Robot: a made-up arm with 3 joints.
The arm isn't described. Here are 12 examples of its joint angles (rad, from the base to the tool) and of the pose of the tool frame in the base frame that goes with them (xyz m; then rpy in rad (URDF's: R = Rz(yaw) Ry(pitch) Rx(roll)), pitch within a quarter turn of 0, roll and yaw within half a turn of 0).
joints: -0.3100 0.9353 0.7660
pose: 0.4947 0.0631 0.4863 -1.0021 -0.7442 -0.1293
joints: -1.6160 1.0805 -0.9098
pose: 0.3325 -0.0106 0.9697 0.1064 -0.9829 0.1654
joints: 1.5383 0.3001 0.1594
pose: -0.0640 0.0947 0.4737 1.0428 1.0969 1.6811
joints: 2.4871 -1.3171 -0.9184
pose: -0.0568 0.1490 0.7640 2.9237 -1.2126 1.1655
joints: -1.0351 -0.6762 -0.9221
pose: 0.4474 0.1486 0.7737 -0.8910 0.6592 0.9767
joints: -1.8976 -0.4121 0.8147
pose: 0.4126 0.1017 0.9407 -3.0190 -0.2104 1.9857
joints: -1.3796 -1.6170 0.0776
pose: 0.4239 0.0542 0.7530 -1.8627 0.8690 1.4718
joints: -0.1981 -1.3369 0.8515
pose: 0.3370 0.0586 0.4139 -1.0978 -0.2175 2.1553
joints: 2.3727 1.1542 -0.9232
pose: -0.1366 -0.0187 0.6304 -2.8500 0.1492 3.0998
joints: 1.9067 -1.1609 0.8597
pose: -0.1544 0.0705 0.6879 1.0638 -0.2231 1.1328
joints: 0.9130 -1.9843 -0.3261
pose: 0.0701 0.0558 0.4888 0.1856 -0.4803 2.9519
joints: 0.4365 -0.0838 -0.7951
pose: 0.3202 0.1095 0.4144 0.8513 0.7725 1.6381
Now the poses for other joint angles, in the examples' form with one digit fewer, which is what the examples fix.
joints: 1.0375 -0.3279 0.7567
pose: -0.003 0.103 0.399 -0.065 0.216 1.098
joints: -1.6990 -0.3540 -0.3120
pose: 0.359 0.114 0.911 -1.734 -0.352 1.114
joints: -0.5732 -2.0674 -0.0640
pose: 0.380 0.032 0.564 -0.364 0.810 2.835
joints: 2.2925 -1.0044 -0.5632
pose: -0.081 0.127 0.709 2.177 -0.746 1.820
